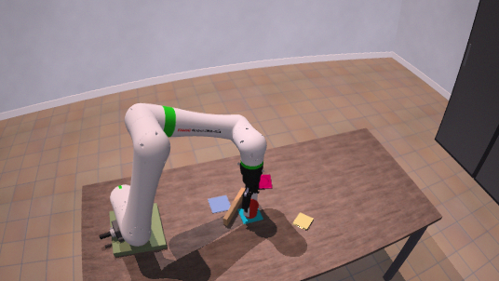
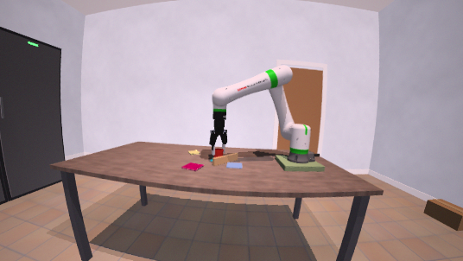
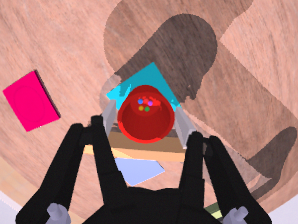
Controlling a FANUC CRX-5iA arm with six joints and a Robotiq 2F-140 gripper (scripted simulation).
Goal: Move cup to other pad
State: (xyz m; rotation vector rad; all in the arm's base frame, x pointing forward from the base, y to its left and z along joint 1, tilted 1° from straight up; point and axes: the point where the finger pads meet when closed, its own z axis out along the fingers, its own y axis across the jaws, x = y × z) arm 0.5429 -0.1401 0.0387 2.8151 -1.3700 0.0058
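The red cup lies 50 mm below my hand. From my hand the other things lie so: wooden rail: 50 mm behind, 60 mm to the left, 50 mm below; then cyan pad: 80 mm below.
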